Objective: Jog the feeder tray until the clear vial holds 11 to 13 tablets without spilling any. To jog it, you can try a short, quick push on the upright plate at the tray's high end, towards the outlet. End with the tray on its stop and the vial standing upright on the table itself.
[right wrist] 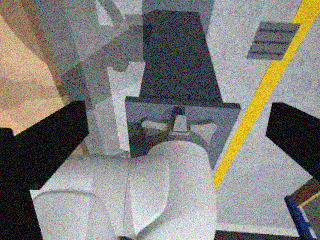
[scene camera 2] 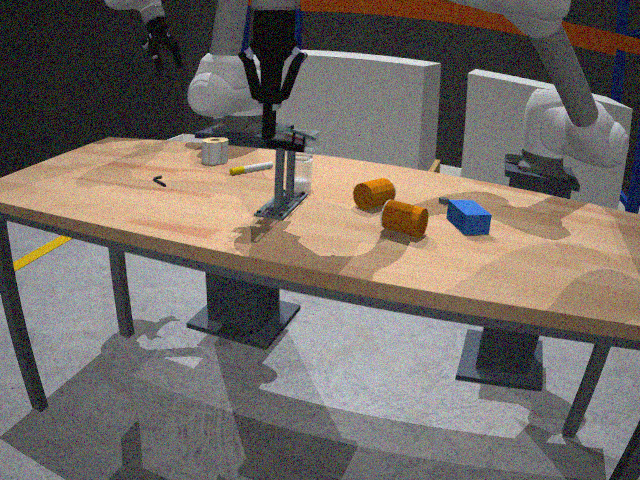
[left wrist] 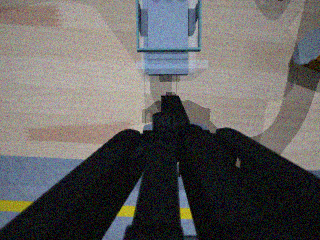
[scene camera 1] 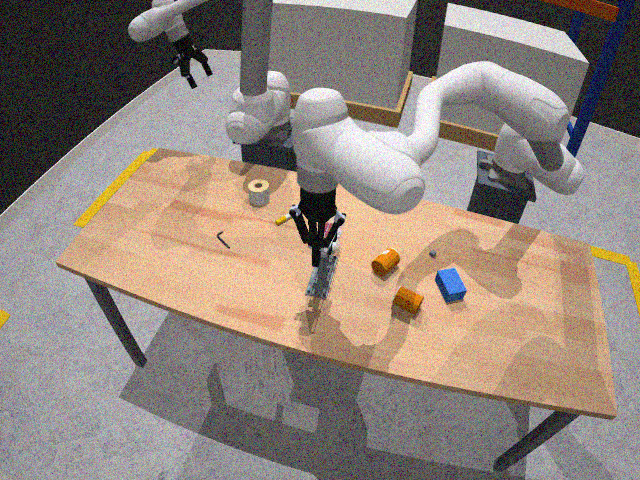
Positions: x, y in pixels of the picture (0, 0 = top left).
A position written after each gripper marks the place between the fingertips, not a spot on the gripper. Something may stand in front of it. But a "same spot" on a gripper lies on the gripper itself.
Labels:
left gripper: scene camera 2; left wrist; scene camera 1 316, 262; not seen in the right wrist view (out of frame)
right gripper: right wrist 176, 118; scene camera 2; scene camera 1; not seen in the left wrist view (out of frame)
same spot on left gripper: (scene camera 2: 268, 101) = (left wrist: 179, 176)
same spot on right gripper: (scene camera 2: 169, 44) = (scene camera 1: 197, 57)

